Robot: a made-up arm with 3 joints. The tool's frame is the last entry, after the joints. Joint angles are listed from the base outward.
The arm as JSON. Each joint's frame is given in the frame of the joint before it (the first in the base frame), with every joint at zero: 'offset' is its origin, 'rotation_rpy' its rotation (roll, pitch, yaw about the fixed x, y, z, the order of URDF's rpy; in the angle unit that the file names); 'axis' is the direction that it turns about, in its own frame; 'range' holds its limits. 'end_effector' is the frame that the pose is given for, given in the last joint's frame.
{
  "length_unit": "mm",
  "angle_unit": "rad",
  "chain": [
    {
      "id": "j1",
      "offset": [
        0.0,
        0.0,
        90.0
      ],
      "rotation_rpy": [
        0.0,
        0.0,
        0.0
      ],
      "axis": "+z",
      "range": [
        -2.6,
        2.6
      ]
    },
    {
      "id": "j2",
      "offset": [
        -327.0,
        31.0,
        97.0
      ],
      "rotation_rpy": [
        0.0,
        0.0,
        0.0
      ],
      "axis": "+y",
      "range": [
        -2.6,
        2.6
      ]
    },
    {
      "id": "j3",
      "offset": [
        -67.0,
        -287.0,
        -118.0
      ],
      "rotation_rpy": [
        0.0,
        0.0,
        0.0
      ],
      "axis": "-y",
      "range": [
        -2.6,
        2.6
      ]
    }
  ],
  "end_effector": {
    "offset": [
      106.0,
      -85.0,
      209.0
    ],
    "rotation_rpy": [
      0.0,
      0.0,
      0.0
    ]
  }
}
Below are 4 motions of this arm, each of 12 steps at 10 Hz.
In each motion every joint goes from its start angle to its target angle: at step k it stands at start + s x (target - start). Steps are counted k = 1, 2, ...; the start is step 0. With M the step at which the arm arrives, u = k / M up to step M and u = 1 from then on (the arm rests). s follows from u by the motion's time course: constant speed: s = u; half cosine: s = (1 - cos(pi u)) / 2; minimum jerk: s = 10 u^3 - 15 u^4 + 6 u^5.
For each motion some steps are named. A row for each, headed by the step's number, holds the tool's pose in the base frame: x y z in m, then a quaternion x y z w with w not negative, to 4 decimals.
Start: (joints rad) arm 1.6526 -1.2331 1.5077
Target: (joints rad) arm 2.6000 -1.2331 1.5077
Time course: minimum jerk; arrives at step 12
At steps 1, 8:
1: 0.3758 -0.3859 -0.0664 0.7223 -0.6623 0.1467 0.1345
8: 0.5379 -0.0296 -0.0664 0.9136 -0.3546 0.1856 0.0720

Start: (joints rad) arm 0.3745 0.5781 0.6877
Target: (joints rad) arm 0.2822 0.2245 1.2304
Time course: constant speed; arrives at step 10
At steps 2, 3, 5, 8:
2: -0.2568 -0.4593 0.3470 0.0255 -0.1417 0.1752 0.9739
3: -0.2782 -0.4631 0.3457 0.0325 -0.1853 0.1695 0.9674
5: -0.3212 -0.4697 0.3380 0.0450 -0.2716 0.1571 0.9484
8: -0.3836 -0.4760 0.3131 0.0602 -0.3971 0.1372 0.9055

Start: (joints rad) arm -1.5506 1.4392 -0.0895
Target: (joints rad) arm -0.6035 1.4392 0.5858
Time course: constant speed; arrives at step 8
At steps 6, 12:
6: -0.4002 -0.0643 0.2565 0.1995 0.4466 -0.3558 0.7963
12: -0.3793 -0.1527 0.2955 0.1230 0.3952 -0.2705 0.8692

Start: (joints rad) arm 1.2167 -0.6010 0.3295
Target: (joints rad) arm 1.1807 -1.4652 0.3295
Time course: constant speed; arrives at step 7
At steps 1, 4, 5, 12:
1: 0.1687 -0.5208 0.2497 0.2864 -0.4134 0.4922 0.7105
4: 0.1548 -0.5381 0.2087 0.3679 -0.5400 0.4262 0.6256
5: 0.1514 -0.5405 0.1942 0.3920 -0.5786 0.4012 0.5921
12: 0.1465 -0.5404 0.1649 0.4351 -0.6494 0.3472 0.5181

